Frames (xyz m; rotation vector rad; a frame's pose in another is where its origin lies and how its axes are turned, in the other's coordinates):
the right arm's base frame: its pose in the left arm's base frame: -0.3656 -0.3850 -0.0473 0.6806 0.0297 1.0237
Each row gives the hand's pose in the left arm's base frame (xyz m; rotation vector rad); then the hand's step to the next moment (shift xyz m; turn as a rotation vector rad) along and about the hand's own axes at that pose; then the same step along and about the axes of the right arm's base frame.
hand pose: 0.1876 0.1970 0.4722 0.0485 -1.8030 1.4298
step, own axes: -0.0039 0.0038 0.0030 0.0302 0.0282 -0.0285
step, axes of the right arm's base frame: -0.0043 -0.0031 -0.0032 0.0264 0.0277 -0.0324
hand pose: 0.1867 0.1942 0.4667 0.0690 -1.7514 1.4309
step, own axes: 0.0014 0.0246 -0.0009 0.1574 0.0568 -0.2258
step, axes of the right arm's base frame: -0.0046 0.0038 -0.0239 0.2323 0.1217 -0.1010
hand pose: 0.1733 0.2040 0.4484 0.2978 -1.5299 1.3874
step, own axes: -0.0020 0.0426 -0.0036 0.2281 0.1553 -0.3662
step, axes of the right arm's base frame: -0.0111 0.0124 -0.0394 0.3481 0.1946 -0.2262
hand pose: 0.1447 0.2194 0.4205 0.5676 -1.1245 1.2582
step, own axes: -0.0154 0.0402 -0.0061 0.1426 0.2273 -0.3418
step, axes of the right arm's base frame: -0.0182 0.0161 -0.0361 0.2566 0.1902 -0.2947
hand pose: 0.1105 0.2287 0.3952 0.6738 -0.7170 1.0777
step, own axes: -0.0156 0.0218 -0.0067 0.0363 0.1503 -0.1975
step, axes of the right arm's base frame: -0.0134 0.0127 -0.0205 0.1071 0.1101 -0.1983
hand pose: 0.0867 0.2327 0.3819 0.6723 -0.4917 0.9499
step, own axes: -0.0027 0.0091 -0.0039 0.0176 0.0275 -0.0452
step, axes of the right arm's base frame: -0.0013 0.0076 -0.0068 0.0333 0.0199 -0.0400
